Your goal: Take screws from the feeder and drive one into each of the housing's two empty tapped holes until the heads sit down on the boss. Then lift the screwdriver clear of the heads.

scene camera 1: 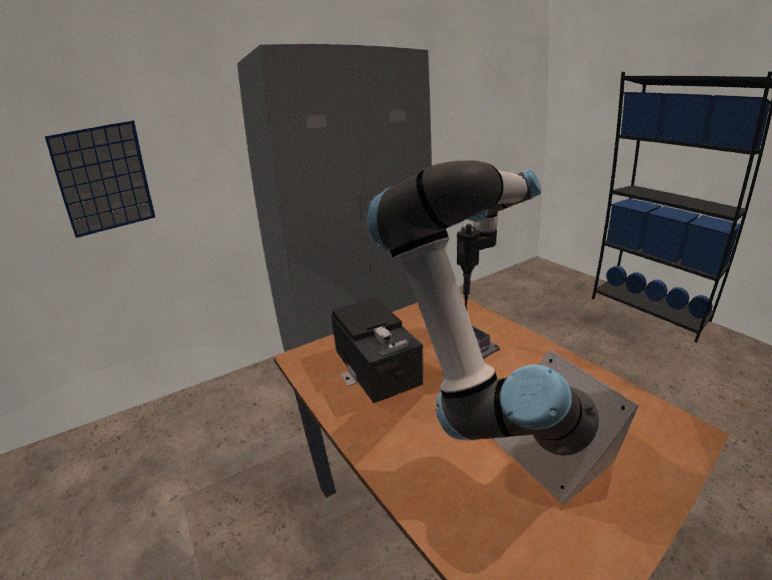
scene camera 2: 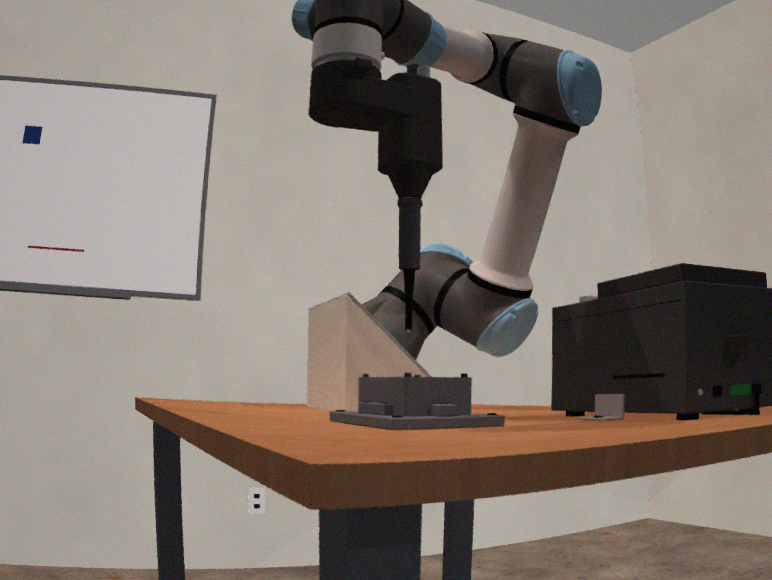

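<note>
The screwdriver (scene camera 1: 466,304) (scene camera 2: 408,329) hangs upright with its bit tip well above the housing, apart from it. No screw can be made out at the tip, so I take it as open. The grey housing (scene camera 1: 483,339) (scene camera 2: 439,392) stands on its flanged base on the table; in scene camera 1 the arm partly hides it. Small dark heads show along its top rim in scene camera 2: one at the left corner (scene camera 2: 365,375), one at the near corner (scene camera 2: 407,374), one at the right corner (scene camera 2: 464,375), and a low one behind. The holes themselves are hidden. The black screw feeder (scene camera 1: 399,374) (scene camera 2: 614,343) stands apart from the housing.
The wooden table (scene camera 1: 424,480) (scene camera 2: 268,436) carries the arm's sloped grey mount (scene camera 1: 530,458) (scene camera 2: 327,355). A small light bracket (scene camera 1: 348,377) (scene camera 2: 609,405) sits beside the feeder. A grey cabinet (scene camera 1: 343,187) and a shelf rack (scene camera 1: 614,180) stand beyond the table.
</note>
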